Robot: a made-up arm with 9 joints. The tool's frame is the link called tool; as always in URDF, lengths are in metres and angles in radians. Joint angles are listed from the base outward.
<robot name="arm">
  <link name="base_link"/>
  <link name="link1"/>
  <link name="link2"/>
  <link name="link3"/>
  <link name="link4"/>
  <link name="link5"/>
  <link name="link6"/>
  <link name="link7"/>
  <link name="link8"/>
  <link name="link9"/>
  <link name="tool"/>
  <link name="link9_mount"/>
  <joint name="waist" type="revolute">
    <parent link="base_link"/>
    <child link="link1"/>
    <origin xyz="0.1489 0.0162 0.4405" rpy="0 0 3.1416"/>
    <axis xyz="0 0 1"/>
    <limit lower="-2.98" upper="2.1"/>
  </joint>
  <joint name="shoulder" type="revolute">
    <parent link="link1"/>
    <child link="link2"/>
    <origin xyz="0.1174 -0.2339 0.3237" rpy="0 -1.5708 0"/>
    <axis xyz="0 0 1"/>
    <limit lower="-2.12" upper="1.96"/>
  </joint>
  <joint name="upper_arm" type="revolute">
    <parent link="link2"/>
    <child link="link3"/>
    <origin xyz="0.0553 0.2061 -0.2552" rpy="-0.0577 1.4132 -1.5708"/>
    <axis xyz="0 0 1"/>
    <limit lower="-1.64" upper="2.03"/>
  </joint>
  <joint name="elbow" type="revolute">
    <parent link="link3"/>
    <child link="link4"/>
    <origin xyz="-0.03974 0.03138 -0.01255" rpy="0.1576 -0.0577 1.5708"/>
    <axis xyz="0 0 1"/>
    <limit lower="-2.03" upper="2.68"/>
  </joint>
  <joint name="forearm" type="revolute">
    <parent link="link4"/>
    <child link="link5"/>
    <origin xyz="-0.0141 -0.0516 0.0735" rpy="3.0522 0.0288 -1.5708"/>
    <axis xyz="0 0 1"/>
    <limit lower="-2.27" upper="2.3"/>
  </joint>
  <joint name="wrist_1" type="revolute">
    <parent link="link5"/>
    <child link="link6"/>
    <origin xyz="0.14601 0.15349 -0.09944" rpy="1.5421 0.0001 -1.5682"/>
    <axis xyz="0 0 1"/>
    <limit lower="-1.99" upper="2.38"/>
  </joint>
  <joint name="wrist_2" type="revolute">
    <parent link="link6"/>
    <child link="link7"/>
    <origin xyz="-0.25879 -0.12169 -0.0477" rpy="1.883 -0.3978 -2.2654"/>
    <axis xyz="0 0 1"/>
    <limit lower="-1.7" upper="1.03"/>
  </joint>
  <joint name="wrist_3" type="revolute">
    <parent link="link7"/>
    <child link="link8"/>
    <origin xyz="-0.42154 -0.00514 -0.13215" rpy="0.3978 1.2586 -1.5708"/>
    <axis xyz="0 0 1"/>
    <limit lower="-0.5" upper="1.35"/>
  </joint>
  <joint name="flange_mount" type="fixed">
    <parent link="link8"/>
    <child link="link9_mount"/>
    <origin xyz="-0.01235 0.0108 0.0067"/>
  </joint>
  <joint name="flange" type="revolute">
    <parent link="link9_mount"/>
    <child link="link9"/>
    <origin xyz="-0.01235 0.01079 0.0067" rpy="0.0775 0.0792 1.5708"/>
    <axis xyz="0 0 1"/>
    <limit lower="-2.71" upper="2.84"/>
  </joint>
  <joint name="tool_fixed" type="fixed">
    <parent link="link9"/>
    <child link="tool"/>
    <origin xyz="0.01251 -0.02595 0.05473" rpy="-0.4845 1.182 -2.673"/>
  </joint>
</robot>
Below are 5 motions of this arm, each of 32 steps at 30 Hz.
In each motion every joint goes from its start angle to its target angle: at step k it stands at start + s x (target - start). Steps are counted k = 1, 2, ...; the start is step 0. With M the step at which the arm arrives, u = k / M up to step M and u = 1 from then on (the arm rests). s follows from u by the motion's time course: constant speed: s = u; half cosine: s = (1 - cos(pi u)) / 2; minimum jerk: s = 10 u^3 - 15 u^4 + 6 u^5.
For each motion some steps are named. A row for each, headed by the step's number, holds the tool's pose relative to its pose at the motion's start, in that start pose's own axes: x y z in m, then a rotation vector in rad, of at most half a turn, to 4 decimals.
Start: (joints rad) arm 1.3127 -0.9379 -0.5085 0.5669 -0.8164 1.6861 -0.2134 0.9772 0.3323
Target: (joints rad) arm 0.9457 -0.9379 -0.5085 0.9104 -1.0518 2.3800 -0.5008 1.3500 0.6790
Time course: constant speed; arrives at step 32
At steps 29, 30, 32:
29: 0.0066 0.4224 0.2674 -0.0893 0.4203 -0.4996
30: 0.0137 0.4370 0.2762 -0.0978 0.4356 -0.5202
32: 0.0295 0.4656 0.2934 -0.1160 0.4670 -0.5619

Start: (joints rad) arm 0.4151 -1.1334 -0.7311 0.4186 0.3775 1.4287 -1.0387 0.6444 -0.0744
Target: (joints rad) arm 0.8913 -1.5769 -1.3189 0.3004 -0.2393 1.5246 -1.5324 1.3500 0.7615
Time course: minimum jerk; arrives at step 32
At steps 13, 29, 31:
13: 0.0288 -0.0268 -0.0220 -0.3006 -0.1033 0.5142
29: 0.0839 0.0013 -0.0965 -0.6984 -0.8190 1.3913
31: 0.0842 0.0022 -0.0974 -0.7005 -0.8296 1.3979

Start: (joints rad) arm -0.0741 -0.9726 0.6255 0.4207 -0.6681 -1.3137 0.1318 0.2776 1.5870
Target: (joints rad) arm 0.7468 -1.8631 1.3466 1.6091 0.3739 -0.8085 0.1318 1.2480 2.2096
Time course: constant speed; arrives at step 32
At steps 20, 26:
20: 0.2093 -0.0982 -0.0576 -0.4788 -0.3926 0.7142
26: 0.2907 -0.0946 -0.0839 -0.5332 -0.5189 0.8642

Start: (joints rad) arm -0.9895 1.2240 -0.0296 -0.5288 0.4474 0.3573 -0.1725 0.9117 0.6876
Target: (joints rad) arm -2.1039 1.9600 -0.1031 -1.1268 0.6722 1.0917 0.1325 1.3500 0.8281
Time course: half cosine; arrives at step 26
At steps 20, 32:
20: 0.4381 0.7704 -0.2466 -0.3606 0.0469 -1.8926
32: 0.5661 0.7621 -0.2924 -0.3479 0.0269 -2.1483

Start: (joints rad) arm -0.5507 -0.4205 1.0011 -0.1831 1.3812 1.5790 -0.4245 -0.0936 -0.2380
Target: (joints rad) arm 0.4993 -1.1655 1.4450 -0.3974 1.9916 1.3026 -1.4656 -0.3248 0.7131
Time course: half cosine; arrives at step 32
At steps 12, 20, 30, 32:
12: 0.1820 0.0296 0.0910 -0.1318 0.6087 0.3941
20: 0.3175 0.1043 0.0195 -0.0182 1.2423 1.0943
30: 0.2706 0.1895 -0.0515 0.3238 1.5632 1.7444
32: 0.2670 0.1922 -0.0524 0.3388 1.5701 1.7659

